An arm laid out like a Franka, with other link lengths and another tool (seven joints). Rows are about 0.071 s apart.
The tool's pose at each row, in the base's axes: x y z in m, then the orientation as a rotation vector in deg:
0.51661 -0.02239 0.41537 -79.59 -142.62 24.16
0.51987 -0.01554 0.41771 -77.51 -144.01 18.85
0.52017 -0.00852 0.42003 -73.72 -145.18 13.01
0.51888 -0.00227 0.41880 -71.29 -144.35 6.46
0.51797 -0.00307 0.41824 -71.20 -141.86 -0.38
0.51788 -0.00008 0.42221 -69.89 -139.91 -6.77
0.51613 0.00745 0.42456 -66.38 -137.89 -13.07
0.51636 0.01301 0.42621 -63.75 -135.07 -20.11
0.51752 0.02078 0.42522 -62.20 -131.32 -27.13
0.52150 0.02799 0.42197 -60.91 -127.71 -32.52
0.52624 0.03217 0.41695 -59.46 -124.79 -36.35
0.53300 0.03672 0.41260 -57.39 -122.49 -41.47
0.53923 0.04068 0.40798 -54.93 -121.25 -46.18
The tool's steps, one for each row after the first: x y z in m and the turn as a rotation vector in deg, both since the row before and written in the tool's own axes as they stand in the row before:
0.00440 0.00511 -0.00419 -2.88 1.79 -2.23
0.00603 0.00327 -0.00278 -2.71 2.50 -3.34
0.00555 0.00303 0.00152 -2.85 3.78 -2.06
-0.00026 -0.00106 0.00076 -3.27 4.31 -0.17
0.00366 0.00113 -0.00317 -3.00 3.97 -1.05
0.00749 0.00301 0.00031 -2.43 4.65 -2.41
0.00453 0.00361 0.00034 -3.22 4.97 -1.80
0.00385 0.00579 0.00379 -3.61 5.10 -0.87
0.00020 0.00729 0.00502 -2.80 4.42 -0.47
-0.00348 0.00565 0.00459 -1.86 3.59 -0.52
-0.00413 0.00741 0.00365 -2.71 3.44 -1.58
-0.00476 0.00631 0.00366 -2.41 2.60 -2.24

